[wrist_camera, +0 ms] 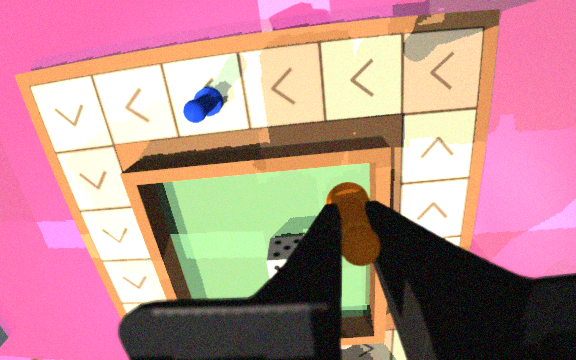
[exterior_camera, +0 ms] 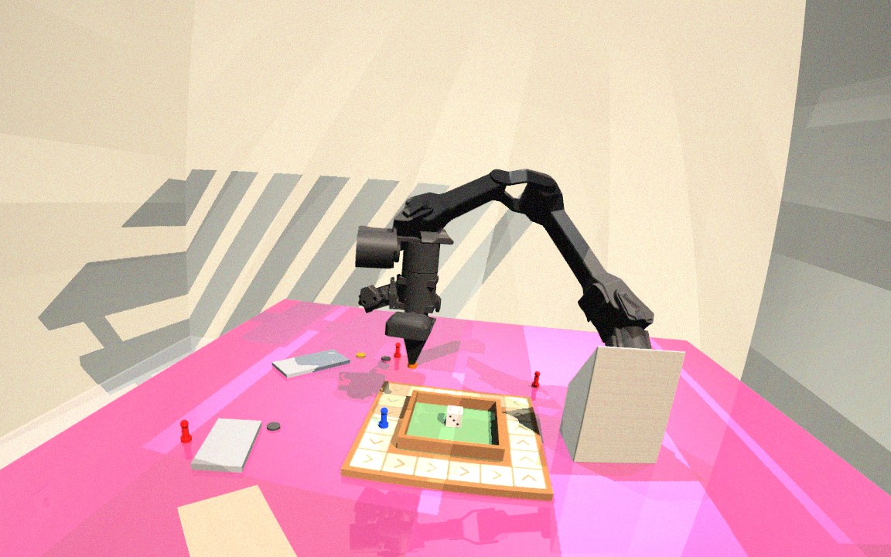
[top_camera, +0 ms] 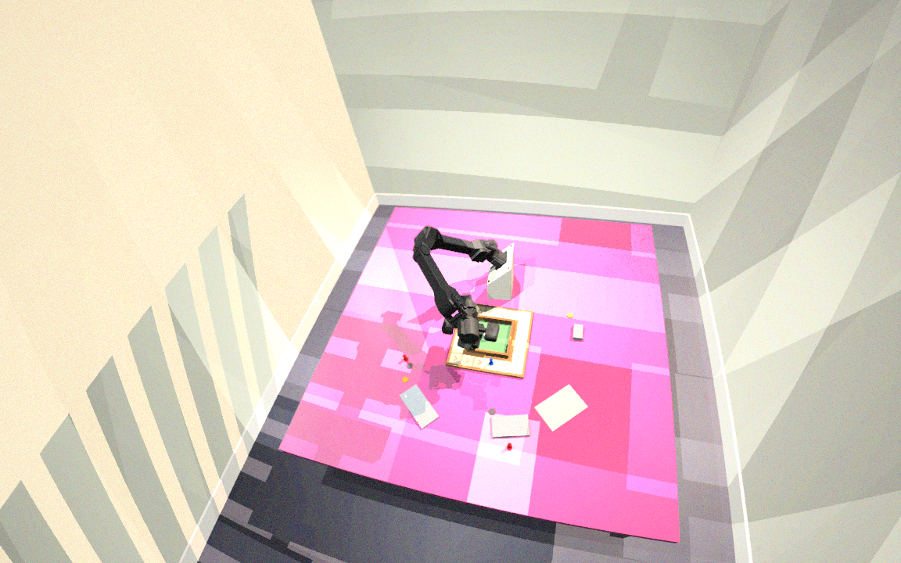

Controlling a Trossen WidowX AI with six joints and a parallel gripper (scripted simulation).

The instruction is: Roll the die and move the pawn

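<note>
Now: the blue pawn 4 cm ahead of my gripper tip, 6 cm to the left of it and 7 cm below it. Round my gripper tip: green tray 7 cm behind, 6 cm to the left, 9 cm below; then white die 7 cm behind, 4 cm to the left, 7 cm below; then orange pawn 1 cm above.
</note>
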